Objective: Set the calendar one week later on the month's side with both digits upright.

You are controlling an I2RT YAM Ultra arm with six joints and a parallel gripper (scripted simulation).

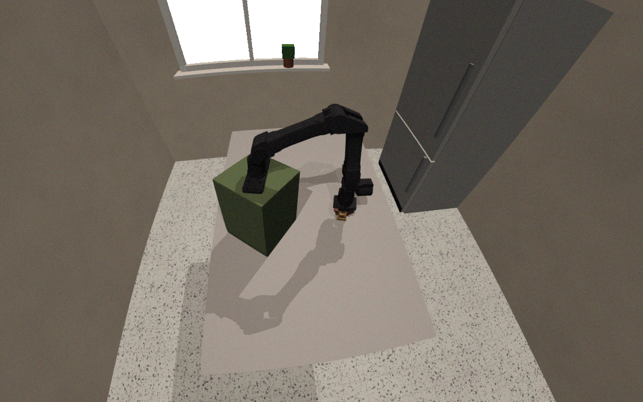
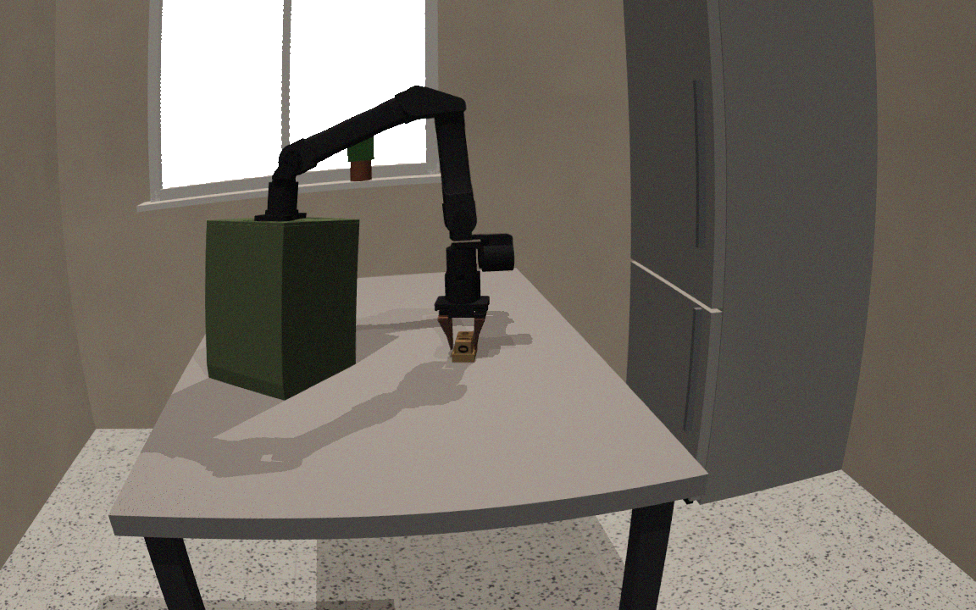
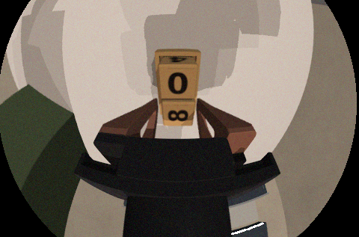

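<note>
Right now my hand is 2 cm to the right of the wooden tray and 2 cm above it.
</note>
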